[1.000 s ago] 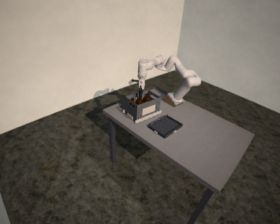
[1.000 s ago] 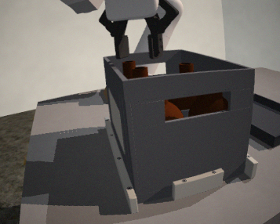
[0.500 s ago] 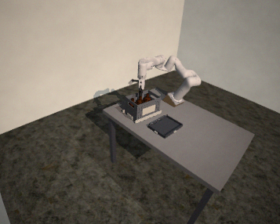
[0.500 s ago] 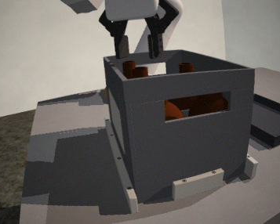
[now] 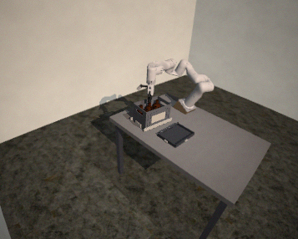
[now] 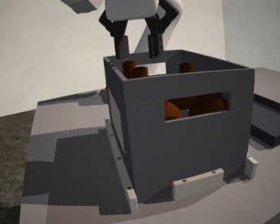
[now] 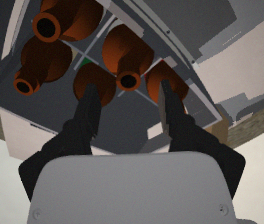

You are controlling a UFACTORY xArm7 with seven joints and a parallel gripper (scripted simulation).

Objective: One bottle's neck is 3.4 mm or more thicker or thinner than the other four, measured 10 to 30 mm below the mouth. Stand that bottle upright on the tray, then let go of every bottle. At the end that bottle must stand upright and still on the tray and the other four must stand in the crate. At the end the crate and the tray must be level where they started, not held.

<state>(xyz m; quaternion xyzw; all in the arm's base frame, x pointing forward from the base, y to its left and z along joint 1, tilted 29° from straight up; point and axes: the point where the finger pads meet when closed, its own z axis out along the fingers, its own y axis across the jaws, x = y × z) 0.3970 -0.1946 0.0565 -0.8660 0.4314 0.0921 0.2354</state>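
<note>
The dark grey crate is 11 cm below my hand, 4 cm to the left of it and 1 cm ahead of it. Also, from my hand: dark flat tray (33 cm to the left, 19 cm below, 1 cm ahead); glass bottle (11 cm below, 9 cm behind, 1 cm to the left).
</note>
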